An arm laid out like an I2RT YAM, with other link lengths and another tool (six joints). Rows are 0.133 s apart.
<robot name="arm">
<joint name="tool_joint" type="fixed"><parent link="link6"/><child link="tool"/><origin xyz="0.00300 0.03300 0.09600" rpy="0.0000 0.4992 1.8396"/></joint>
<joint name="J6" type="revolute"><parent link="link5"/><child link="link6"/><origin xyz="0.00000 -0.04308 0.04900" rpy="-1.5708 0.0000 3.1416"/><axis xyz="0 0 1"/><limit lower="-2.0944" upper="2.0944"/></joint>
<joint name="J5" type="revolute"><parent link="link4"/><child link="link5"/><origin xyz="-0.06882 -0.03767 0.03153" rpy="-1.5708 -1.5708 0.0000"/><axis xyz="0 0 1"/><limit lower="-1.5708" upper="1.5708"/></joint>
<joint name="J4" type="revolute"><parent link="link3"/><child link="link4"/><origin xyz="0.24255 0.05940 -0.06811" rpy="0.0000 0.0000 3.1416"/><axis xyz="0 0 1"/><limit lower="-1.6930" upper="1.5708"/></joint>
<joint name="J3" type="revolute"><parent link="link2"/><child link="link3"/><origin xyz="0.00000 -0.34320 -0.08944" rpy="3.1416 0.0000 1.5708"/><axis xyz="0 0 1"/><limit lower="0.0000" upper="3.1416"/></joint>
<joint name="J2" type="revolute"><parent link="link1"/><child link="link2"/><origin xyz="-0.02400 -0.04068 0.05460" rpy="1.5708 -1.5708 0.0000"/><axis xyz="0 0 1"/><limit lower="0.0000" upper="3.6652"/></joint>
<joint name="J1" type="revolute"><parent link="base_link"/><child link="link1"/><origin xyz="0.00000 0.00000 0.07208" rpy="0.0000 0.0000 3.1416"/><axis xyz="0 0 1"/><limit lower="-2.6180" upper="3.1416"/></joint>
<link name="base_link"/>
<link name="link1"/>
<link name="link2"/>
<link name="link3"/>
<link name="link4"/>
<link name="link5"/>
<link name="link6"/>
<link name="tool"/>
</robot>
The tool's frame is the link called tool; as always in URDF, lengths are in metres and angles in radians.
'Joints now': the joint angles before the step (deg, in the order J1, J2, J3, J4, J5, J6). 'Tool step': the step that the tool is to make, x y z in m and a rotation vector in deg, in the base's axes. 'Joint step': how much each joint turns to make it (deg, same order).
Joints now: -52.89, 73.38, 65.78, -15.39, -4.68, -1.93
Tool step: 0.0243, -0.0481, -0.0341, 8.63, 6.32, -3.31
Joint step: -0.35, 11.28, 8.72, -8.05, 2.54, 1.52
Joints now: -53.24, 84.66, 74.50, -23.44, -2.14, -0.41
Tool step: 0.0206, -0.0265, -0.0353, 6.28, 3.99, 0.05
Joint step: -0.01, 7.88, 4.78, -4.31, -0.38, 0.41
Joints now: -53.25, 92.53, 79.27, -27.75, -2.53, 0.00
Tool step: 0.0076, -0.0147, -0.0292, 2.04, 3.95, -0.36
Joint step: 0.08, 4.26, 0.76, -0.54, 1.64, -1.12
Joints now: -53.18, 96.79, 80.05, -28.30, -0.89, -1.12
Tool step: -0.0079, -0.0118, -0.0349, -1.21, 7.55, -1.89
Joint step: -0.02, 2.59, -2.73, 1.89, 6.21, -3.28
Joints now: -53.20, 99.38, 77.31, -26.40, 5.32, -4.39
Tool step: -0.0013, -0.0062, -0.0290, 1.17, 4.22, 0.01
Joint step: -0.12, 2.72, -1.36, 0.82, 1.98, -1.83
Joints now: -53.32, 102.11, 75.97, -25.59, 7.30, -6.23
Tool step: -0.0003, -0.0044, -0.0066, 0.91, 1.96, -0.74
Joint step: 0.03, 1.47, 1.44, -1.87, 1.28, -0.01
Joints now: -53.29, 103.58, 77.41, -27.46, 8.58, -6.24
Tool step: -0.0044, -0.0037, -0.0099, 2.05, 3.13, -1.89
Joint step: -0.02, 1.83, 2.02, -3.84, 2.12, 0.82
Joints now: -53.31, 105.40, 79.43, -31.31, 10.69, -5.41
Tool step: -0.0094, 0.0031, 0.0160, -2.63, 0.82, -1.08
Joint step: 0.00, -2.38, -0.55, -0.15, 2.46, -0.34
